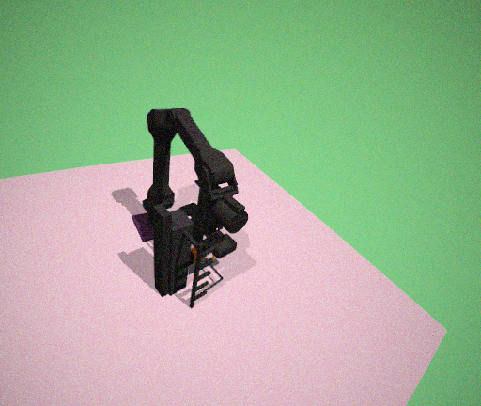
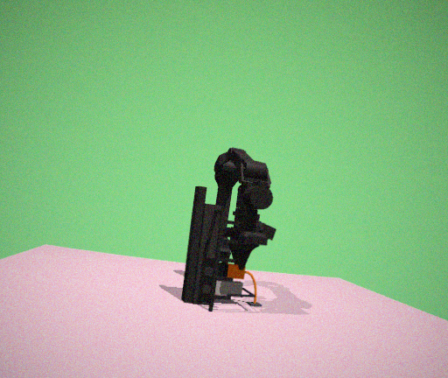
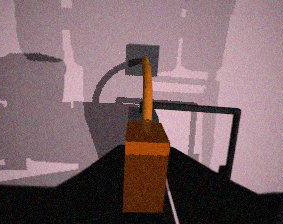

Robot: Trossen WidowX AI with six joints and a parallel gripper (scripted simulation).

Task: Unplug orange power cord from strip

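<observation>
My gripper tip is now 9 cm above the grey pad, 5 cm to the right of it and 1 cm past it. Also, from my gripper tip: plug (3 cm to the right, 1 cm ahead).
</observation>
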